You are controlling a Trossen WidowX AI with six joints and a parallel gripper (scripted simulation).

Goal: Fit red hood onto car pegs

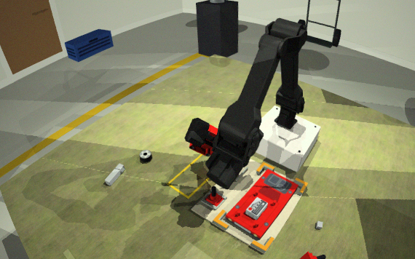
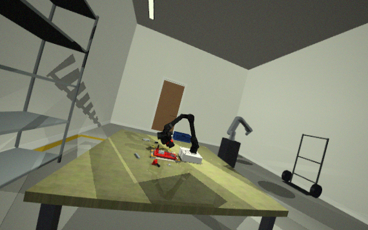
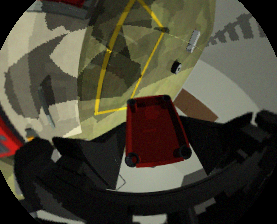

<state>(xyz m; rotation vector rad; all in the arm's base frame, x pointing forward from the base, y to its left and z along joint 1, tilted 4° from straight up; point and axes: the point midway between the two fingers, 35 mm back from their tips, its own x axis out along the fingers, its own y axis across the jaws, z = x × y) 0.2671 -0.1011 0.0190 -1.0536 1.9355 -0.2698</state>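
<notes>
Right now my gripper tip is 11 cm to the right of the black post, 10 cm short of it and 5 cm above it. From my gripper tip the other things lie so: white-grey engine block: 23 cm to the left, 7 cm ahead, 6 cm below; black ring: 17 cm to the right, 11 cm ahead, 7 cm below; red hood: 1 cm behind.
</notes>
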